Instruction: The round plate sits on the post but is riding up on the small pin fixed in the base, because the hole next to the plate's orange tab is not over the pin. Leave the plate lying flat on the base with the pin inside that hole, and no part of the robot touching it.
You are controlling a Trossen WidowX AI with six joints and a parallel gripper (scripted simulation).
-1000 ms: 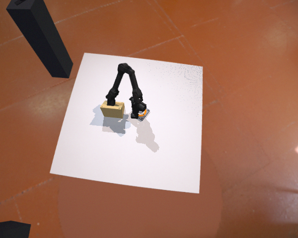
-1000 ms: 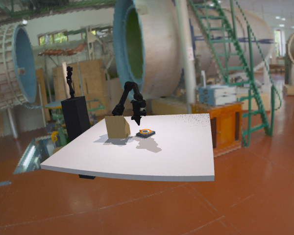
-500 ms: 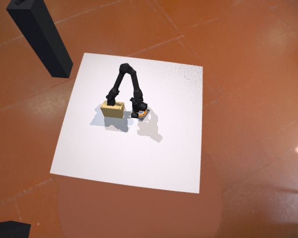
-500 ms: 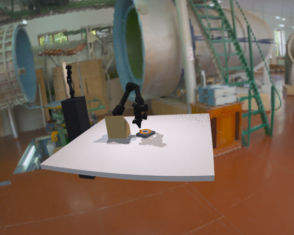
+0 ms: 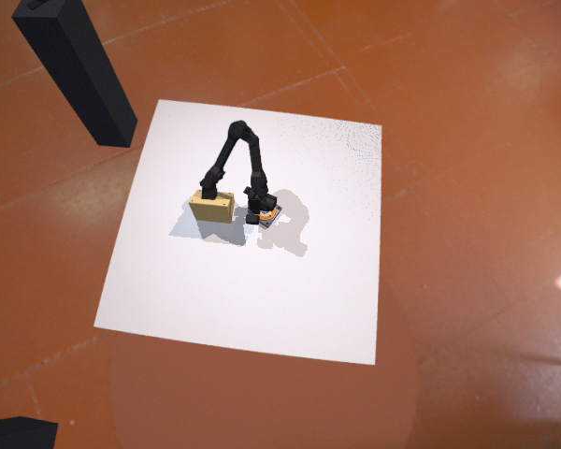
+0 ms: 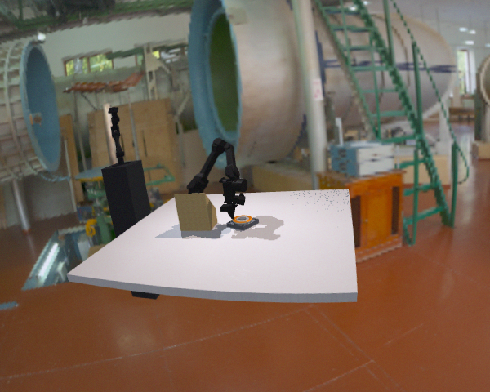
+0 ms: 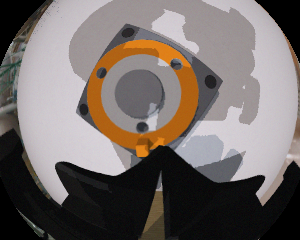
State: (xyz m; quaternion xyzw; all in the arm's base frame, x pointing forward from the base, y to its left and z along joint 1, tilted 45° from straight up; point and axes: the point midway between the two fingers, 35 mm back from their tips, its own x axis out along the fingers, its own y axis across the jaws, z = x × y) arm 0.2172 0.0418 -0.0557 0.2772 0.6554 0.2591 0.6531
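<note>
My gripper tip is now 4 cm short of the dark square base, 3 cm to the right of it and 2 cm above it.
</note>
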